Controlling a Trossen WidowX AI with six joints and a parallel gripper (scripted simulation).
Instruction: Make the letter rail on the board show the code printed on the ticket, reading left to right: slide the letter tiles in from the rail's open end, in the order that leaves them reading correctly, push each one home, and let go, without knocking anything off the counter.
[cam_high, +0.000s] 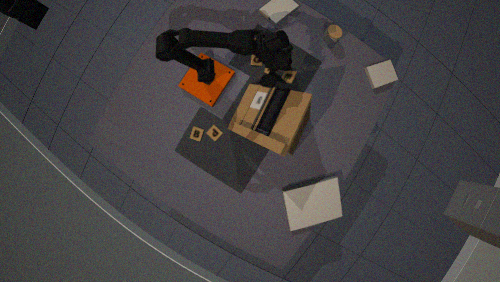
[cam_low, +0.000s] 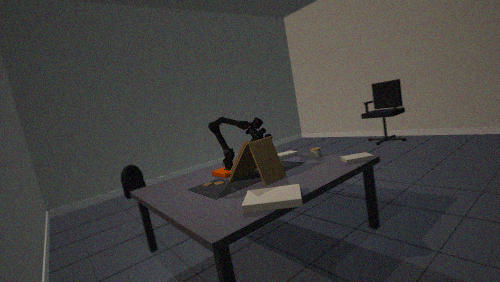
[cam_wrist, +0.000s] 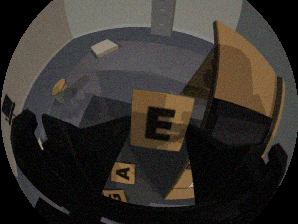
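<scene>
My gripper tip is 6 cm past the white ticket, 13 cm to the left of it and 8 cm above it. Also, from my gripper tip: small cup 11 cm ahead, 39 cm to the left, 14 cm below; then white slab 40 cm ahead, 43 cm to the right, 15 cm below; then dark mat 14 cm behind, 14 cm to the right, 17 cm below.
</scene>
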